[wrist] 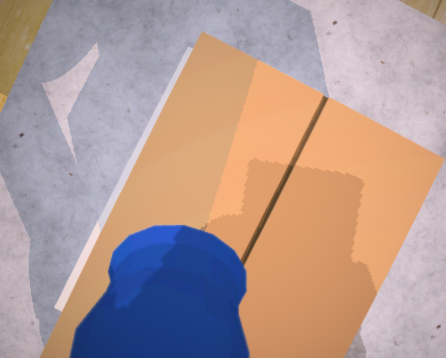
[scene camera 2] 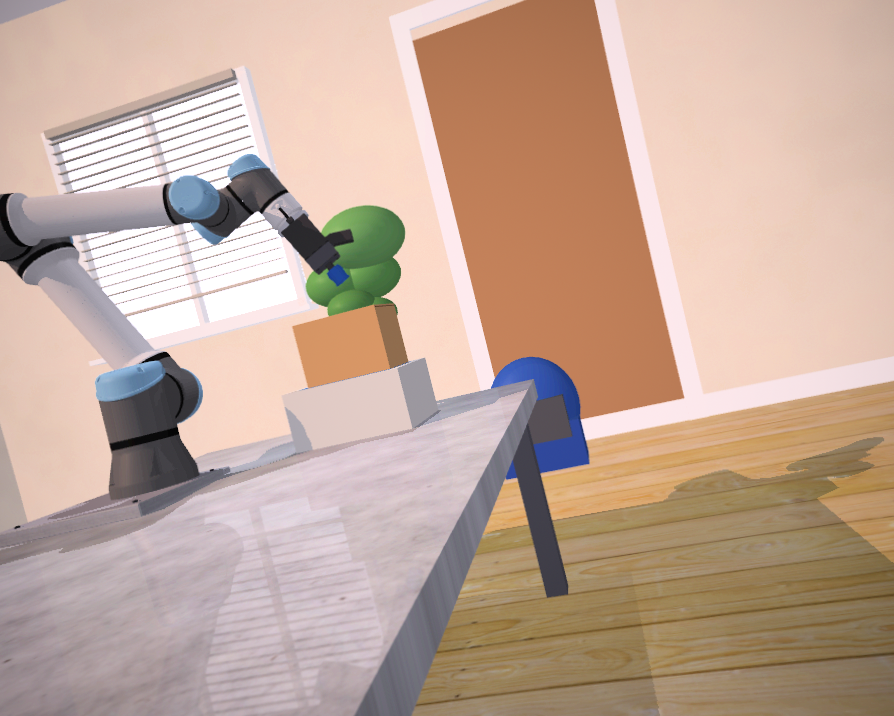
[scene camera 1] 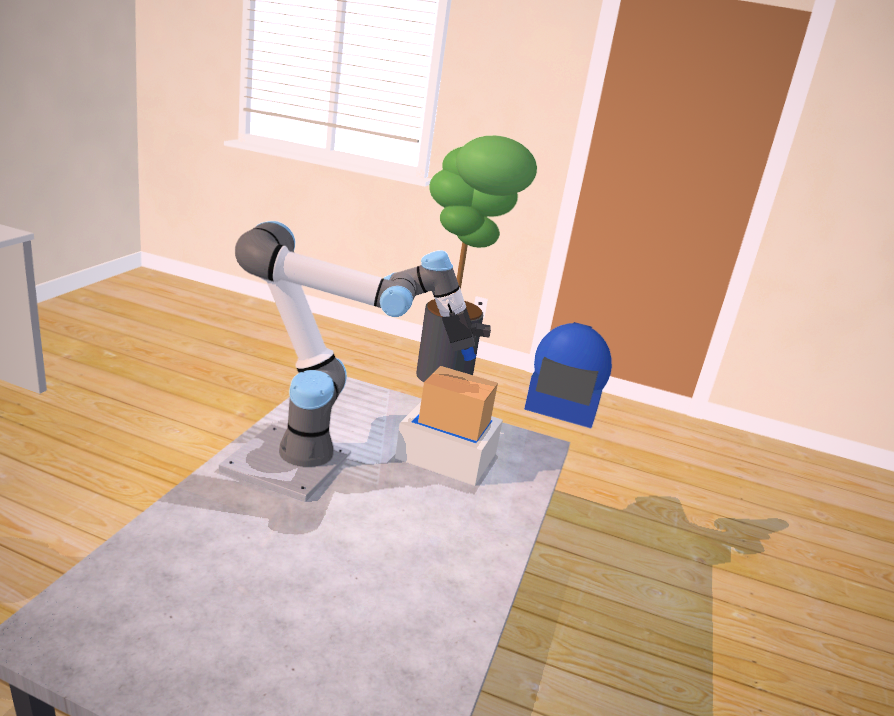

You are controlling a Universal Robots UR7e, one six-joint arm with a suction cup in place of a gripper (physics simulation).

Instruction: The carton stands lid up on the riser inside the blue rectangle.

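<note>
An orange-brown carton stands upright on the pale riser. Its top face with a dark seam faces up. Blue edging of the rectangle shows along the carton's base in the first scene view. My suction gripper hangs tilted above the carton, apart from it, and is open with nothing on its blue cup. In the wrist view the cup hides part of the carton's top.
The riser stands on the grey table, near its far edge, to the right of the arm's base. A potted plant stands behind the riser. A blue domed object is beyond the table's far right corner.
</note>
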